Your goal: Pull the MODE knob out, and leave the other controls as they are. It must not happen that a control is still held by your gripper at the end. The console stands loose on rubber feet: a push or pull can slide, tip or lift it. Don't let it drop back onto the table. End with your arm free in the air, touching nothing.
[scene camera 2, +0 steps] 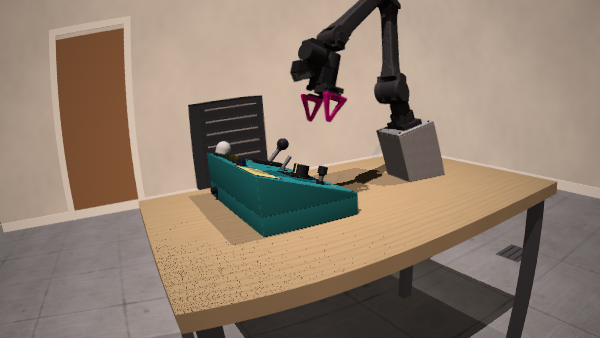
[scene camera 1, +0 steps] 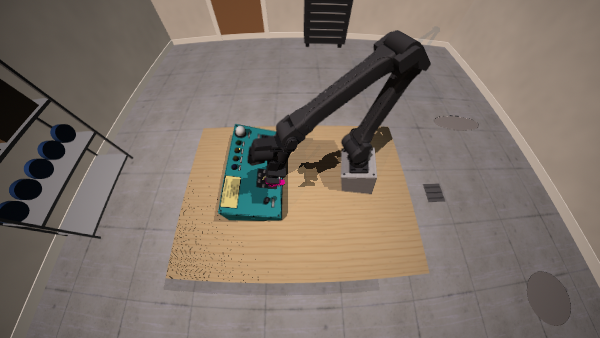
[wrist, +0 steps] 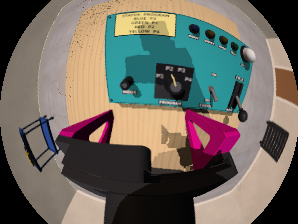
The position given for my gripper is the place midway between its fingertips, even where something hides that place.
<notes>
I see my gripper [scene camera 2: 318, 121] and a teal console [scene camera 2: 271, 202].
The teal console shows as well in scene camera 1 [scene camera 1: 242, 198]. My gripper also shows in the wrist view [wrist: 149, 113].
</notes>
